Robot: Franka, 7 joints.
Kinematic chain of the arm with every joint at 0, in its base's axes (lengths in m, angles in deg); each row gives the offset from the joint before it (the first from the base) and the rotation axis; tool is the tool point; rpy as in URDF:
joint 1: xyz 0 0 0.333 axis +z
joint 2: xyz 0 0 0 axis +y
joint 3: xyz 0 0 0.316 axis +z
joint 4: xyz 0.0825 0 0 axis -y
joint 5: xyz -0.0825 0 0.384 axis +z
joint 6: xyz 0 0 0 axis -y
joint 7: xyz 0.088 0 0 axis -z
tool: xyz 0 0 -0.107 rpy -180 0 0
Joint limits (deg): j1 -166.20..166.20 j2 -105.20..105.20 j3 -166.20..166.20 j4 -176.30..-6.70 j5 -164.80..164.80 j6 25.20..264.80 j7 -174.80..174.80
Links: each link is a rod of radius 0.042 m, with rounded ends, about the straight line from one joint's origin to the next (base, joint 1, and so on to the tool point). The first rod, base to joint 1, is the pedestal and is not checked.
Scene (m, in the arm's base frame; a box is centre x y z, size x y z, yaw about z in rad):
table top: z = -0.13
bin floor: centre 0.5 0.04 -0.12 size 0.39 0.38 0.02 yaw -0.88
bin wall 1: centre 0.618 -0.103 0 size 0.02 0.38 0.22 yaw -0.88
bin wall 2: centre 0.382 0.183 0 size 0.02 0.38 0.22 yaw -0.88
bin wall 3: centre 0.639 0.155 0 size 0.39 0.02 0.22 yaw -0.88
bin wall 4: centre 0.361 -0.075 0 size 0.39 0.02 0.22 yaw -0.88
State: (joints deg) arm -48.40 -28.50 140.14 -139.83 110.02 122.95 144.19
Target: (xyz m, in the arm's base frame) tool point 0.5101 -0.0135 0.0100
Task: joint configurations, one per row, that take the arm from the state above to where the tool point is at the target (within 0.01 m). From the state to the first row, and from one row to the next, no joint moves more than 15 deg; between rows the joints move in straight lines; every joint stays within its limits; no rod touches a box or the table.
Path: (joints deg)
1: -53.39 -28.75 131.89 -132.94 121.80 120.37 145.96
2: -58.38 -29.00 123.64 -126.05 133.58 117.79 147.74
3: -63.37 -29.26 115.40 -119.16 145.36 115.21 149.51
4: -74.76 -42.91 110.64 -124.05 134.39 122.08 147.74
5: -86.15 -56.57 105.89 -128.94 123.42 128.95 145.96
6: -97.54 -70.23 101.13 -133.83 112.45 135.81 144.19
7: -107.65 -73.95 113.46 -126.13 112.62 132.01 144.19
8: -117.76 -77.68 125.79 -118.42 112.78 128.21 144.19

